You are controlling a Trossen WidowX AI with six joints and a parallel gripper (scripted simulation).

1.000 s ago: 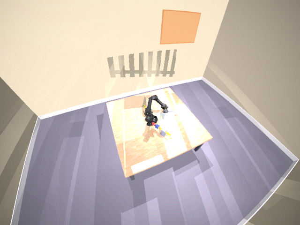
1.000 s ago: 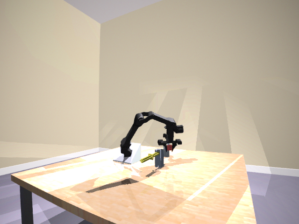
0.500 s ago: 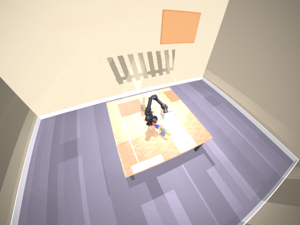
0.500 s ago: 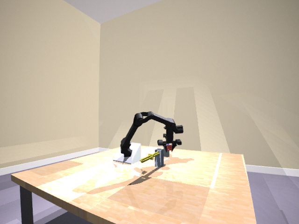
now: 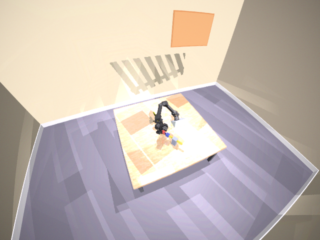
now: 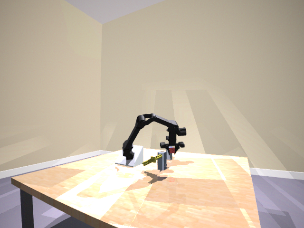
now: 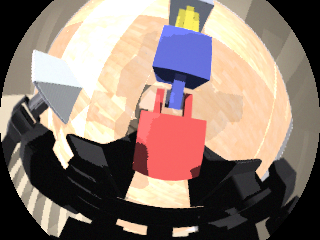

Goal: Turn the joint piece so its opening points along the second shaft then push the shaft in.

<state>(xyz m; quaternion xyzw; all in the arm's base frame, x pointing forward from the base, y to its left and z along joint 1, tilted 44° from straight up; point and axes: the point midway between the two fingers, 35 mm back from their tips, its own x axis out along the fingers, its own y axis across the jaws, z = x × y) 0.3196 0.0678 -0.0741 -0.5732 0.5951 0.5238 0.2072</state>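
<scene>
The red square joint piece lies 3 cm above my gripper tip.
</scene>
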